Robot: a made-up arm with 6 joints. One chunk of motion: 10 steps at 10 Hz.
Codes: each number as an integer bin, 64 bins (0 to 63) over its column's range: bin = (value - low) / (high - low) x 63, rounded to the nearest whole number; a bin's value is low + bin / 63 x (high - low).
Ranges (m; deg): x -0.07..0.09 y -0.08..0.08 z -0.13..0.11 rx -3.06..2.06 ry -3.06..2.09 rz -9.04..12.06
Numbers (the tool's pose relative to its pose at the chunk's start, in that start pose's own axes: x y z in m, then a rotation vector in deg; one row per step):
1: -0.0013 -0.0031 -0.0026 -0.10 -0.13 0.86
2: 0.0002 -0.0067 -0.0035 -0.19 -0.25 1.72
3: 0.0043 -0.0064 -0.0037 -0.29 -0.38 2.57
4: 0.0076 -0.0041 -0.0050 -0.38 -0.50 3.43
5: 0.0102 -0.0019 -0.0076 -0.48 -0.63 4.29
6: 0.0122 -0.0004 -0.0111 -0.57 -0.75 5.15
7: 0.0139 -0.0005 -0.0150 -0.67 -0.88 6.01
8: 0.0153 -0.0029 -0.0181 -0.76 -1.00 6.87
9: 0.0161 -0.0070 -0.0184 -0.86 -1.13 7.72
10: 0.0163 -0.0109 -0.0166 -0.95 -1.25 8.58
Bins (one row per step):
1: 27 30 33 36 36 30
2: 28 29 33 35 34 32
3: 29 29 33 34 33 35
4: 31 30 33 33 31 37
5: 32 31 32 32 30 40
6: 32 31 31 31 28 42
7: 33 31 30 29 27 45
8: 34 30 29 28 25 48
9: 34 29 29 27 24 50
10: 34 27 30 26 22 53

